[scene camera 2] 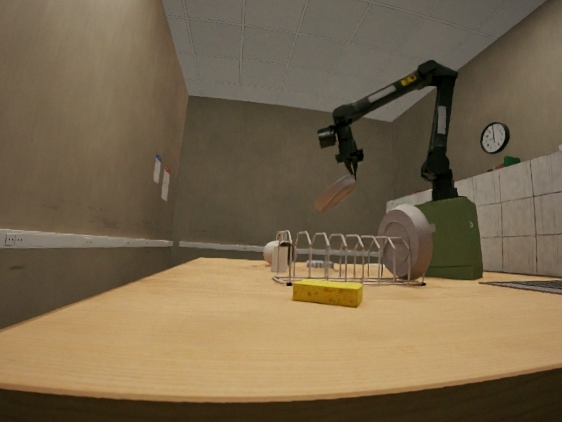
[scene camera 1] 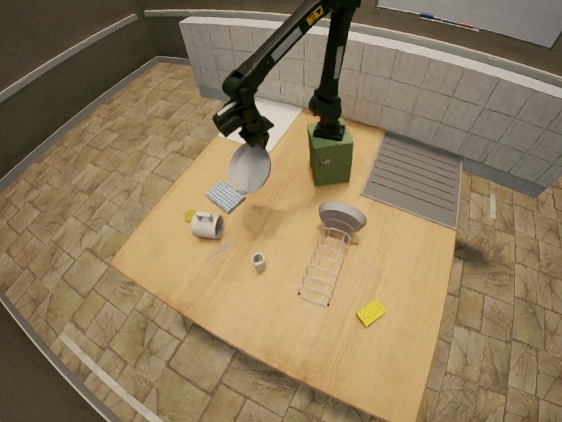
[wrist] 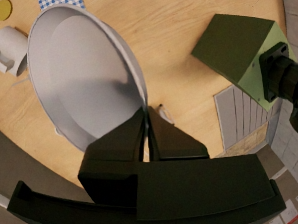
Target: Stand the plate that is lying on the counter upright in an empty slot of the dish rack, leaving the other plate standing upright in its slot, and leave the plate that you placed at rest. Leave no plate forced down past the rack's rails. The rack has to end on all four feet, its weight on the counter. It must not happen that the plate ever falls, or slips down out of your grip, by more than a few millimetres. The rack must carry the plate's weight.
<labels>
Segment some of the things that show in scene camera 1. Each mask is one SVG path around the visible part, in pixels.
My gripper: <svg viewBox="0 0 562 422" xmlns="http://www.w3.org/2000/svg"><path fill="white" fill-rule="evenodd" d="M259 114L259 117L253 122L242 122L248 134L240 130L238 135L250 147L258 144L265 150L270 138L267 131L275 126L264 115L262 115L262 121Z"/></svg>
A grey plate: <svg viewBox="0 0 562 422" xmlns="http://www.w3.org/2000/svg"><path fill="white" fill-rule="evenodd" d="M244 143L237 148L231 157L228 167L228 179L235 192L248 195L259 190L267 182L271 172L271 158L266 147L263 150L259 145L250 147L247 143Z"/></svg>
</labels>
